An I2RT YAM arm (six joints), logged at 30 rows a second.
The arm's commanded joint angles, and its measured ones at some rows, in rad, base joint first. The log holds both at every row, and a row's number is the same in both.
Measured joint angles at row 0:
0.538, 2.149, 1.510, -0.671, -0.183, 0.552
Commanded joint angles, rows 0 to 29:
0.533, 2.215, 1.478, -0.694, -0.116, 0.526
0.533, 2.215, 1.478, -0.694, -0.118, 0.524
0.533, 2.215, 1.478, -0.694, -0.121, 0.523
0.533, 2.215, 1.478, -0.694, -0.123, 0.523
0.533, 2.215, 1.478, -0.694, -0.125, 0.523
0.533, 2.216, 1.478, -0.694, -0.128, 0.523
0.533, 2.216, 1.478, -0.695, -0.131, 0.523
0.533, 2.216, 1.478, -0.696, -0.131, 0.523
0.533, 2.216, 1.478, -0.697, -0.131, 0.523
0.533, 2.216, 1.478, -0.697, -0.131, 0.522
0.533, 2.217, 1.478, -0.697, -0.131, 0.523
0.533, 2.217, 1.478, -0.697, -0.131, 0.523
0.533, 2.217, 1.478, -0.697, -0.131, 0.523
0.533, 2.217, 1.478, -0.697, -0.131, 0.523
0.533, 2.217, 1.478, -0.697, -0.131, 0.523
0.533, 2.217, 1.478, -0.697, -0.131, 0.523
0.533, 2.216, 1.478, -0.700, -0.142, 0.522
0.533, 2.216, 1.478, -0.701, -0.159, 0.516
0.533, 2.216, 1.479, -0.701, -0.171, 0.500
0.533, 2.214, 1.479, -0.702, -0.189, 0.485
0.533, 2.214, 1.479, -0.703, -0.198, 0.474
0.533, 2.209, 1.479, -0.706, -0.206, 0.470
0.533, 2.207, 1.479, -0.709, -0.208, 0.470
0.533, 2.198, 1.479, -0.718, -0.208, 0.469
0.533, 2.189, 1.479, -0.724, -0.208, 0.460
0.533, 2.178, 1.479, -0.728, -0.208, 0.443
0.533, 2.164, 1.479, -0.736, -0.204, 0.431
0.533, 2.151, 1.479, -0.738, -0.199, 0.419
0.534, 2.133, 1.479, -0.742, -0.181, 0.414
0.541, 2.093, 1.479, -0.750, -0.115, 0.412
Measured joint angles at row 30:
0.532, 2.141, 1.508, -0.720, -0.224, 0.469
